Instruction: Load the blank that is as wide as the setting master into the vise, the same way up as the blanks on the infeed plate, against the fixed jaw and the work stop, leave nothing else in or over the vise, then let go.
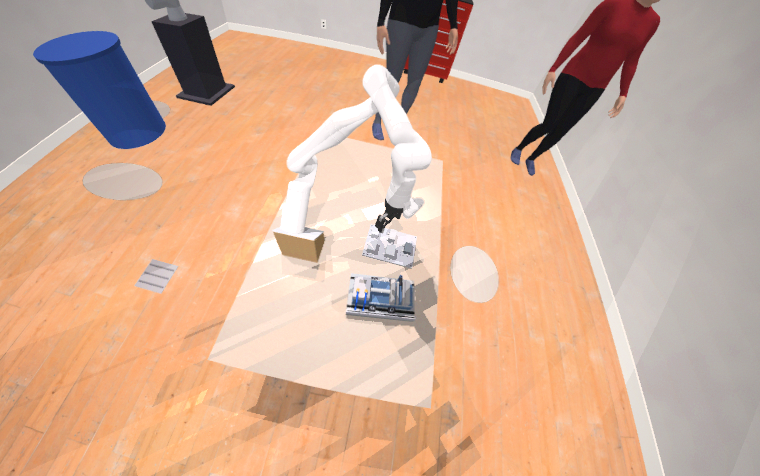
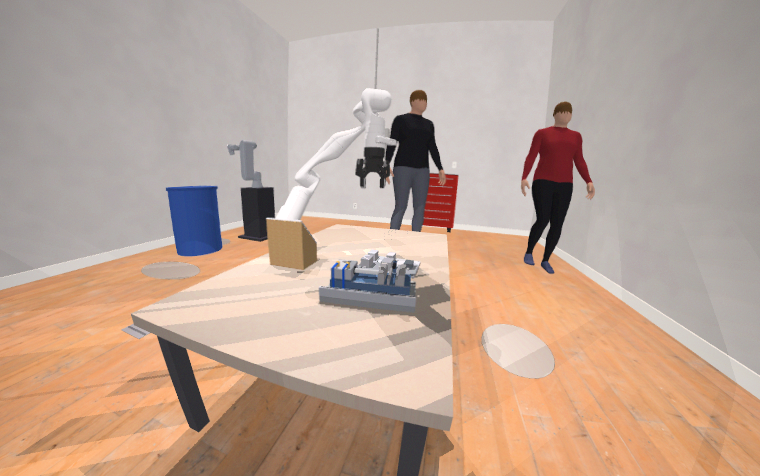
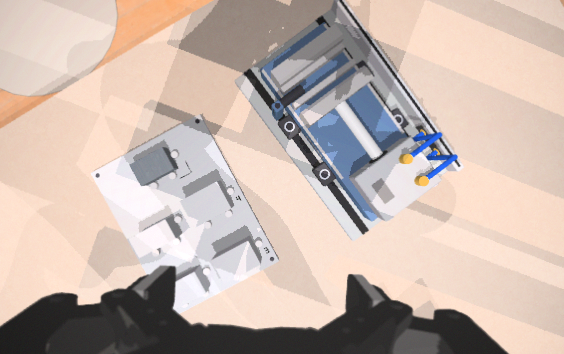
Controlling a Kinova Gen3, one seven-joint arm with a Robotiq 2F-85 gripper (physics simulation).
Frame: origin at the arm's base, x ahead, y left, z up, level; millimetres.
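Seen in the pictures: gripper, fingertip midpoint: (image 1: 389, 224) (image 2: 373, 188) (image 3: 261, 288); arm's base, origin of the base link: (image 1: 293, 230) (image 2: 285, 226).
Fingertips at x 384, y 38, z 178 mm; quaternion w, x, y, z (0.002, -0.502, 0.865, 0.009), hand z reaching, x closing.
Observation:
Pixels of each thing's top centre, then the offset from my fingertips to it. Level surfaces: height alone.
- darker grey block, middle of its top: (image 3: 151, 166) (image 1: 408, 247) dy +128, dx +132, dz -312 mm
- vise, middle of its top: (image 3: 358, 115) (image 2: 371, 266) (image 1: 384, 290) dy -154, dx +61, dz -246 mm
- dark stop rod, middle of its top: (image 3: 292, 95) dy -91, dx +122, dz -249 mm
- table, its level: dz -345 mm
My gripper (image 1: 380, 228) (image 2: 372, 183) (image 3: 261, 288) is open and empty, high above the table near the infeed plate (image 1: 368, 255) (image 3: 117, 192). On the plate stand a darker grey block (image 3: 154, 166), which may be the setting master, and several light blanks: one blank (image 3: 206, 202) beside the "4" mark, one blank (image 3: 239, 259) beside the "3" mark, one blank (image 3: 156, 235) at the left, and one blank (image 3: 192, 285) partly hidden by a finger. The vise (image 1: 383, 302) (image 2: 370, 282) (image 3: 327, 134) has a gap between its jaws, with no blank visible there. A dark stop rod (image 3: 292, 96) reaches over that gap.
Blue hoses (image 3: 425, 146) with yellow fittings rise at the vise's cylinder end. The brown arm base block (image 1: 298, 245) (image 2: 287, 244) stands left of the plate. Two people, in black (image 2: 416, 140) and in red (image 2: 556, 154), stand beyond the table (image 2: 269, 325).

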